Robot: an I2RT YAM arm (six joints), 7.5 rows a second.
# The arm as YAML. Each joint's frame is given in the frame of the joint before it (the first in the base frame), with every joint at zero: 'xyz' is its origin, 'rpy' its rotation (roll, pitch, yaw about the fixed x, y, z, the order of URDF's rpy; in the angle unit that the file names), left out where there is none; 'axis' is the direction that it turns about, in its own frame. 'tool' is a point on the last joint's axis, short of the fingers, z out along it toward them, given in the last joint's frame.
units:
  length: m
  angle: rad
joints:
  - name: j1
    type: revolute
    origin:
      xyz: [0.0, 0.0, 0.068]
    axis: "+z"
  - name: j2
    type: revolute
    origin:
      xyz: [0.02, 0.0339, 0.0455]
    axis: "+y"
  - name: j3
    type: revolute
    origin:
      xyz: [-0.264, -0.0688, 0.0]
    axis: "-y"
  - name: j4
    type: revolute
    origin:
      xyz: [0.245, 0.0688, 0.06]
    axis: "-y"
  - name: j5
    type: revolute
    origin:
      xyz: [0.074, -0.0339, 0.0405]
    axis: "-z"
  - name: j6
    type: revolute
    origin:
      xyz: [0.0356, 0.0, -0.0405]
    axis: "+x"
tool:
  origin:
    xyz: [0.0, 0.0, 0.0]
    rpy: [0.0, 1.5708, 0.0]
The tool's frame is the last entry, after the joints.
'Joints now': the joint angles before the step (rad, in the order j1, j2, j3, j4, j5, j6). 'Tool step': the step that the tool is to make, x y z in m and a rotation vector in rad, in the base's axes. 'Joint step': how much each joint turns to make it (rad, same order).
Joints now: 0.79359, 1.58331, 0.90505, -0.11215, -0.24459, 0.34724
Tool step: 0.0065, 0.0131, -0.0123, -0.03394, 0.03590, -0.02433
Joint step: 0.01596, 0.08005, 0.04524, -0.00731, 0.02615, 0.03156
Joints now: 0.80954, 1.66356, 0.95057, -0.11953, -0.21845, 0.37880
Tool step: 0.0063, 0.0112, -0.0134, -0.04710, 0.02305, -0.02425
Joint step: 0.01244, 0.07672, 0.04420, -0.01403, 0.03575, 0.01790
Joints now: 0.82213, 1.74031, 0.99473, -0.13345, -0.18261, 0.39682
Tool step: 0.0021, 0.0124, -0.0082, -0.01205, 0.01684, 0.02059
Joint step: 0.01844, 0.05651, 0.03868, -0.00222, -0.00471, 0.00107
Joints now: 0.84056, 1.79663, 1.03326, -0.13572, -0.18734, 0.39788
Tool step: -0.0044, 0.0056, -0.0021, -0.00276, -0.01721, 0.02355
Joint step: 0.02001, 0.00779, -0.00169, 0.01654, 0.00930, -0.01219
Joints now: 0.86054, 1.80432, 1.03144, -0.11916, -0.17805, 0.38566
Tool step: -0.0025, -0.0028, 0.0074, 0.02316, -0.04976, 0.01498
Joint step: 0.00099, -0.03452, -0.02407, 0.03510, 0.00827, -0.02569
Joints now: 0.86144, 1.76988, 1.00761, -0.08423, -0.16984, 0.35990
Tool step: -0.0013, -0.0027, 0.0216, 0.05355, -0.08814, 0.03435
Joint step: -0.00240, -0.06305, -0.00894, 0.03559, -0.00265, -0.04928
